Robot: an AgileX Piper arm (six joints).
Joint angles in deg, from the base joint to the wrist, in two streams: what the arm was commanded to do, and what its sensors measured. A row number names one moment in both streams.
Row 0, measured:
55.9 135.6 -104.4 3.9 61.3 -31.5
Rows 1 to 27, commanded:
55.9 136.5 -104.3 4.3 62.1 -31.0
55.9 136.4 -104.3 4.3 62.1 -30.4
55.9 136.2 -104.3 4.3 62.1 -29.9
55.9 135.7 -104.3 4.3 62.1 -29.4
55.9 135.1 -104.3 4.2 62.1 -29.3
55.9 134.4 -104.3 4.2 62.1 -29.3
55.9 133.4 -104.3 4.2 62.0 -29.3
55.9 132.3 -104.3 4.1 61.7 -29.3
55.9 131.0 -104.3 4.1 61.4 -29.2
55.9 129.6 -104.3 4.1 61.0 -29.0
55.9 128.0 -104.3 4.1 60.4 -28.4
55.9 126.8 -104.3 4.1 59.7 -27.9
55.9 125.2 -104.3 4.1 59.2 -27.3
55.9 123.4 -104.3 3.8 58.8 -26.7
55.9 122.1 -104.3 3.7 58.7 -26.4
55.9 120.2 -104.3 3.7 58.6 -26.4
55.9 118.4 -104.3 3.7 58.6 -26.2
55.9 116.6 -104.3 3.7 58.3 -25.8
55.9 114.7 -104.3 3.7 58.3 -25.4
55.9 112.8 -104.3 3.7 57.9 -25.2
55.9 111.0 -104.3 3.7 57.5 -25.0
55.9 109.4 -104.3 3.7 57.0 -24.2
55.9 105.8 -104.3 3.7 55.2 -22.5
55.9 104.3 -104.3 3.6 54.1 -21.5
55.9 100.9 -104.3 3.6 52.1 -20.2
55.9 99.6 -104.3 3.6 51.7 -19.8
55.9 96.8 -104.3 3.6 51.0 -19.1
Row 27, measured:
55.9 104.7 -103.7 3.7 56.3 -21.7
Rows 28 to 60, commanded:
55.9 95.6 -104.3 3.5 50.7 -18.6
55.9 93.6 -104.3 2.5 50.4 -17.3
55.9 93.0 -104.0 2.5 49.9 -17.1
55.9 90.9 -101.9 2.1 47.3 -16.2
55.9 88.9 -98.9 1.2 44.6 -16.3
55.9 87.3 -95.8 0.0 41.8 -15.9
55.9 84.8 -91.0 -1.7 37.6 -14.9
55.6 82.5 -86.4 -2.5 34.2 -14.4
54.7 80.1 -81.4 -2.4 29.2 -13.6
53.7 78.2 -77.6 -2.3 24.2 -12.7
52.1 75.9 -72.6 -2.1 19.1 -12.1
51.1 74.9 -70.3 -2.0 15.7 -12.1
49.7 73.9 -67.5 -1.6 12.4 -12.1
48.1 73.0 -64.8 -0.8 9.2 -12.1
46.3 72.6 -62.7 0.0 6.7 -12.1
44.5 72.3 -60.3 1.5 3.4 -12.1
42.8 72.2 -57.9 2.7 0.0 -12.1
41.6 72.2 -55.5 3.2 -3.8 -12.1
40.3 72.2 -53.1 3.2 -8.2 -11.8
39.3 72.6 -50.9 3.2 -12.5 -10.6
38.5 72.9 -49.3 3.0 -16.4 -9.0
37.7 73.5 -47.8 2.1 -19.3 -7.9
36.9 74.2 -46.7 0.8 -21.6 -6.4
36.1 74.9 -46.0 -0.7 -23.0 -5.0
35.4 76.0 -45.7 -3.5 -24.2 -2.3
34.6 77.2 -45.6 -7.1 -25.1 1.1
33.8 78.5 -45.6 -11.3 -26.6 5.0
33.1 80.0 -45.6 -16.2 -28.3 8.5
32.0 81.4 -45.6 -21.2 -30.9 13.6
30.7 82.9 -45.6 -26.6 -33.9 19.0
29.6 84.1 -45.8 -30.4 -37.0 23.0
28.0 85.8 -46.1 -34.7 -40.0 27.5
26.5 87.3 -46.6 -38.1 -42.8 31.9
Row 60, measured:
31.2 83.0 -45.3 -21.8 -27.6 15.6
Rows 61 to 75, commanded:
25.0 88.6 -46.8 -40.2 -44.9 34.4
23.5 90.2 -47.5 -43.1 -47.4 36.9
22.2 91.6 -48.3 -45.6 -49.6 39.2
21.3 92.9 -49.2 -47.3 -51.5 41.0
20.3 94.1 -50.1 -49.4 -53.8 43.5
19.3 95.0 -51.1 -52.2 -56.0 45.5
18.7 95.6 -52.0 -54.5 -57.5 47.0
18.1 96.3 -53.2 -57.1 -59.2 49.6
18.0 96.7 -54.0 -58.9 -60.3 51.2
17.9 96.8 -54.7 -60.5 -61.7 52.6
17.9 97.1 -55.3 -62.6 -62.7 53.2
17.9 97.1 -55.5 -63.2 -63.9 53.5
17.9 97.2 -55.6 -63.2 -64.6 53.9
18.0 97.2 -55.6 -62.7 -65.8 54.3
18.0 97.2 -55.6 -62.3 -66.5 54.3
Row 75, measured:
18.2 97.7 -54.3 -62.5 -58.5 52.5
